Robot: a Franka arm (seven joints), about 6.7 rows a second.
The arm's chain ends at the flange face. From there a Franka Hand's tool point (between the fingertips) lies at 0.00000 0.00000 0.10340 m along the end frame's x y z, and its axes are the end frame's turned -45 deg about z.
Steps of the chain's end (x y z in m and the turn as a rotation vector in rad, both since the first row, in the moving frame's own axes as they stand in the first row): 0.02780 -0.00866 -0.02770 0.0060 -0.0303 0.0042; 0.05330 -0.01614 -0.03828 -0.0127 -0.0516 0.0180; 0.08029 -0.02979 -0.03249 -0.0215 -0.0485 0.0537; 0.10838 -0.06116 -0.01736 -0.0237 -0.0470 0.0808; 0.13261 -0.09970 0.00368 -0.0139 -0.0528 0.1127
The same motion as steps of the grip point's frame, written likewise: 0.02401 0.01088 -0.02775 0.0257 -0.0172 0.0042; 0.04443 0.02339 -0.03843 0.0275 -0.0455 0.0180; 0.07278 0.03360 -0.03264 0.0191 -0.0495 0.0537; 0.11479 0.03148 -0.01750 0.0165 -0.0500 0.0808; 0.15956 0.02016 0.00353 0.0275 -0.0472 0.1127
